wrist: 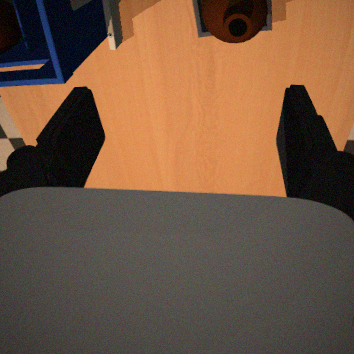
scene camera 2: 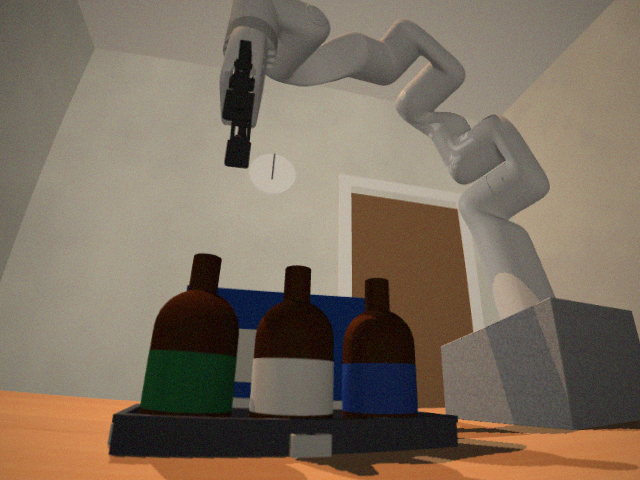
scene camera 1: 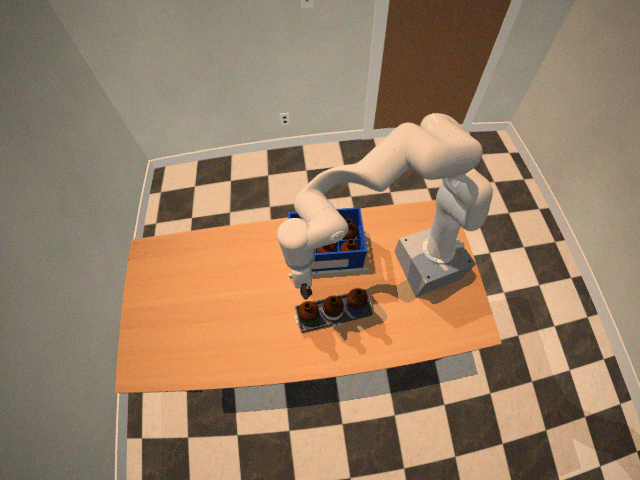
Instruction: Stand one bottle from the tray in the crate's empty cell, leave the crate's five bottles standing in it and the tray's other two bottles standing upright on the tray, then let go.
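Places are measured from the arm's base along level axes (x up, y right, z ahead), in metres.
Where they show: gripper, between the fingertips: [wrist: 186, 110] [scene camera 2: 236, 145]; arm's base, origin of its link: [scene camera 2: 535, 330] [scene camera 1: 438, 250].
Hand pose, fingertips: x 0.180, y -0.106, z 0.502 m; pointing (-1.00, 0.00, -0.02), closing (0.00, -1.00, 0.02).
Things, the pixels of their top centre, and the offset from my fingertips. "spot": a spot on its surface instead. Level surfaces: height alone.
- green-labelled, centre of its top: [wrist: 237, 27] [scene camera 2: 207, 257] [scene camera 1: 307, 305] dx -0.156, dy -0.031, dz +0.008 m
- white-labelled, centre of its top: [scene camera 2: 298, 269] [scene camera 1: 333, 300] dx -0.156, dy -0.025, dz -0.080 m
- blue-labelled, centre of its top: [scene camera 2: 376, 280] [scene camera 1: 359, 292] dx -0.156, dy -0.011, dz -0.170 m
- tray bottle, a spot on its surface: [wrist: 250, 10] spot: dx -0.192, dy -0.046, dz +0.001 m
- blue crate, centre of its top: [scene camera 2: 279, 305] [scene camera 1: 326, 231] dx -0.141, dy +0.231, dz -0.095 m
- wooden table, height of its surface: dx -0.316 m
The tray [scene camera 1: 372, 312] [scene camera 2: 206, 438] [wrist: 200, 31] holds three upright brown bottles: one green-labelled [scene camera 1: 308, 313] [scene camera 2: 190, 382], one white-labelled [scene camera 1: 332, 308] [scene camera 2: 292, 386] and one blue-labelled [scene camera 1: 357, 300] [scene camera 2: 379, 388]. In the wrist view, one tray bottle [wrist: 250, 10] shows at the top, its label hidden. The blue crate [scene camera 1: 357, 260] [scene camera 2: 268, 305] [wrist: 57, 62] stands behind the tray; the arm hides its left part in scene camera 1, and three of its bottles show partly. My gripper [scene camera 1: 306, 290] [scene camera 2: 237, 155] [wrist: 186, 110] is open and empty, high above the table near the tray's green-bottle end.
The wooden table [scene camera 1: 206, 310] [wrist: 190, 150] bears the crate, the tray and the grey robot base [scene camera 1: 439, 273] [scene camera 2: 516, 372] at the right. The arm [scene camera 1: 382, 160] [scene camera 2: 356, 56] reaches over the crate from the base. The chequered floor [scene camera 1: 315, 439] lies beyond the table edges.
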